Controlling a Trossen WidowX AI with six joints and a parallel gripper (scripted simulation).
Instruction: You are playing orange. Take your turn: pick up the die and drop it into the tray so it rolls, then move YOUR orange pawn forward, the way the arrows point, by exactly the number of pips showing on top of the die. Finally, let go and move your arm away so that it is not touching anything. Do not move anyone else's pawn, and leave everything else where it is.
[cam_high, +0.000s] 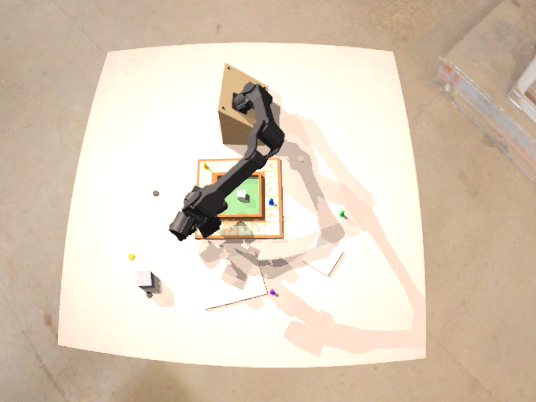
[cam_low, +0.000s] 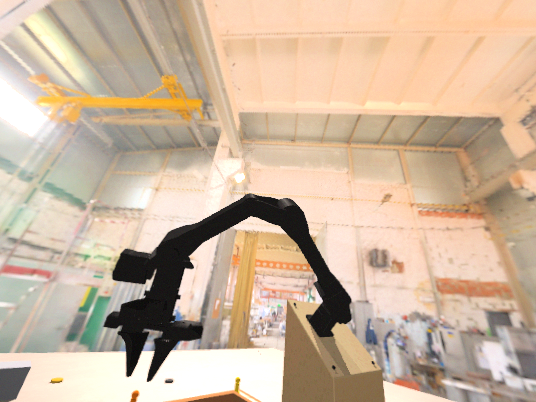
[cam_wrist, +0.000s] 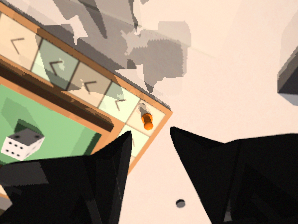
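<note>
Now: the orange pawn 4 cm below my gripper tip. From my gripper tip the other things lie so: white die: 12 cm behind, 12 cm to the left, 4 cm below; yellow pawn: 23 cm behind, 1 cm to the right, 4 cm below; green tray: 12 cm behind, 11 cm to the left, 6 cm below.
</note>
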